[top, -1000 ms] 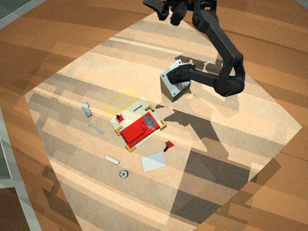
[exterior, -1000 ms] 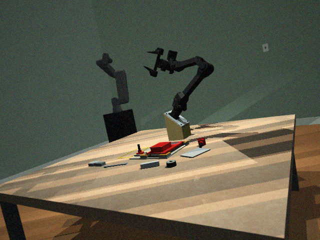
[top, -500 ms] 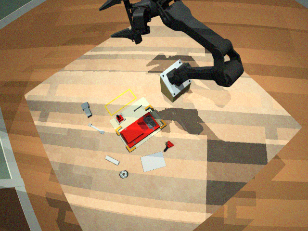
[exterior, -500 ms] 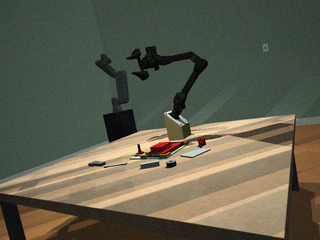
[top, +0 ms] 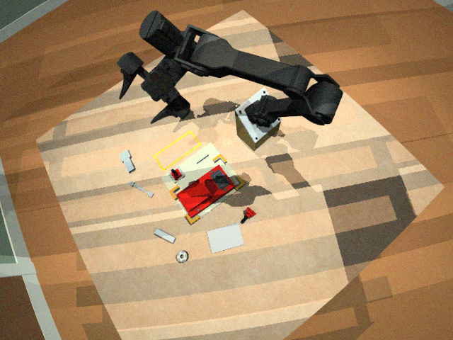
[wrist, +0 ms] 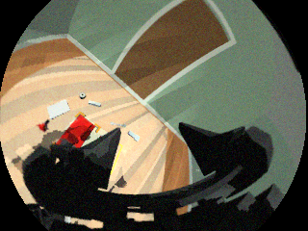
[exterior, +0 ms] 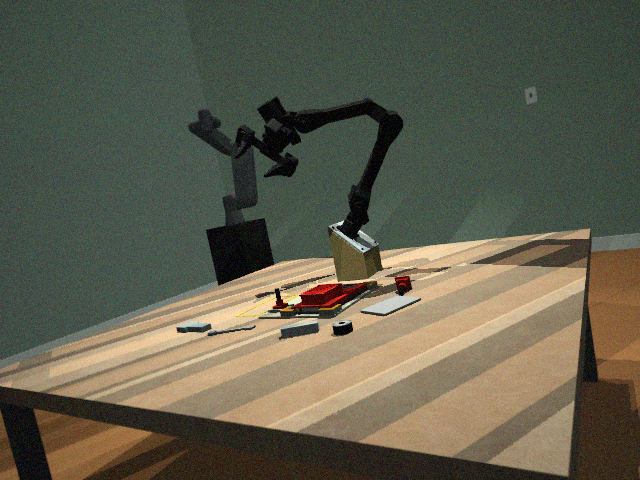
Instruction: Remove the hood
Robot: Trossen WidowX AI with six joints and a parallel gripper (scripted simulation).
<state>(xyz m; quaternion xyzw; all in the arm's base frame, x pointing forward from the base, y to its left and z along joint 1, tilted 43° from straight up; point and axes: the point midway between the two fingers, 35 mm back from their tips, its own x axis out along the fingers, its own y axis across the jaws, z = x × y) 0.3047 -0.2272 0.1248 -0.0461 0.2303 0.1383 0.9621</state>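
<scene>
Right now my gripper tip is 20 mm short of the hood, 160 mm to the right of it and 350 mm above it. Round my gripper tip: wheel: 190 mm ahead, 290 mm to the left, 380 mm below; then grey sheet: 30 mm ahead, 340 mm to the left, 390 mm below; then pale base plate: 20 mm behind, 130 mm to the left, 380 mm below.
</scene>
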